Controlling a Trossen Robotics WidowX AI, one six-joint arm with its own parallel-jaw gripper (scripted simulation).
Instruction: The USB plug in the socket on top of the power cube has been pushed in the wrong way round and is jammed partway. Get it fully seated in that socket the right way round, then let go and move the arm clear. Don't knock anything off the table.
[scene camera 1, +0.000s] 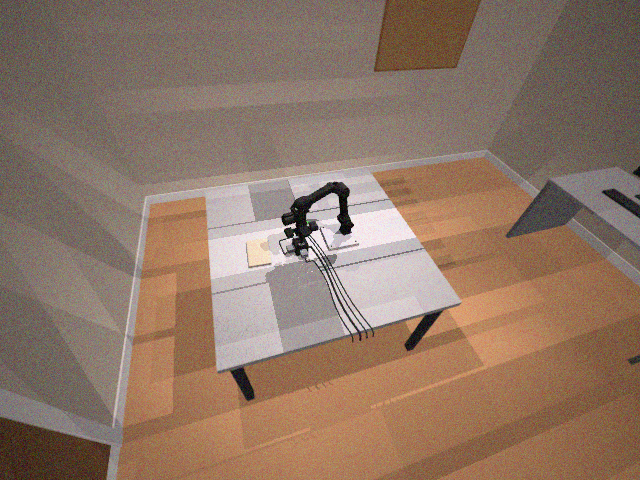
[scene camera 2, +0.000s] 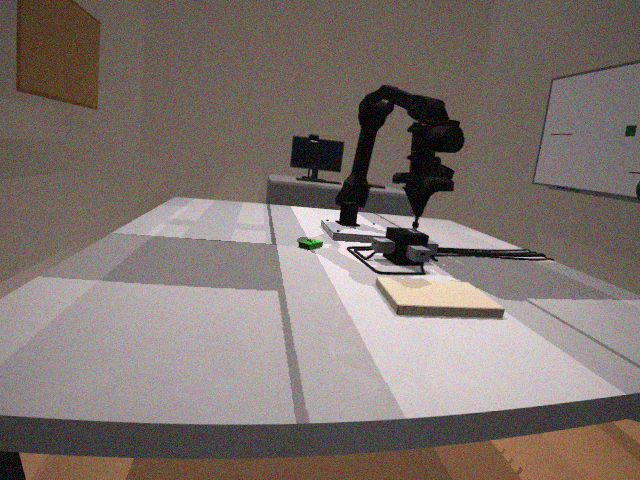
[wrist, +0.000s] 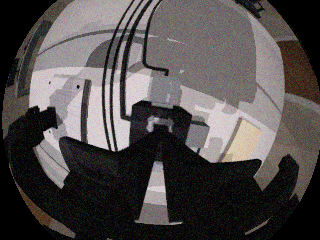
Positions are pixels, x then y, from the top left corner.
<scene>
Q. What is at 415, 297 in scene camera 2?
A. A flat beige block.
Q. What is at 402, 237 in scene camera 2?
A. A dark power cube.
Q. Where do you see my gripper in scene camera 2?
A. At 417, 216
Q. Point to a flat beige block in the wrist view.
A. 244, 138
</scene>
